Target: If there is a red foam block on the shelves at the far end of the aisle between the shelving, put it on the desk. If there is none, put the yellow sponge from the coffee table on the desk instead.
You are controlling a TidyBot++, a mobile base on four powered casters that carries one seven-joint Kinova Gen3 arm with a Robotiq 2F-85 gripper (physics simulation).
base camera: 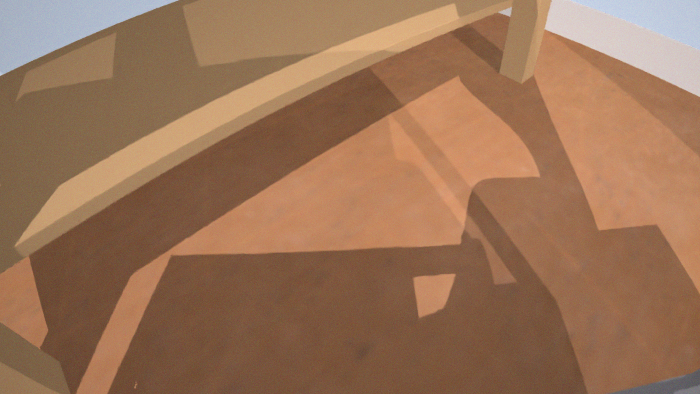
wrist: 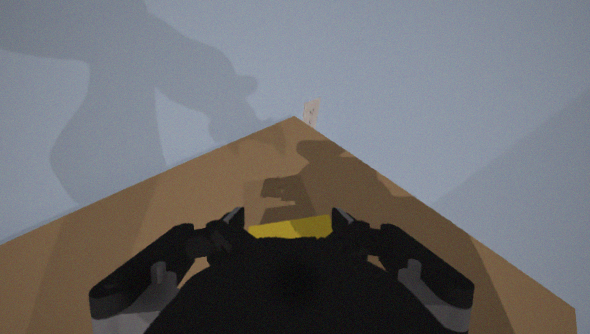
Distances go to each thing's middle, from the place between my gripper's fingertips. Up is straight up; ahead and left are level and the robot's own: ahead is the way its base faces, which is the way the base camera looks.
Labels:
Now: hand 60 mm above the yellow sponge (wrist: 318, 226), 20 mm past it and 10 mm to the left of it.

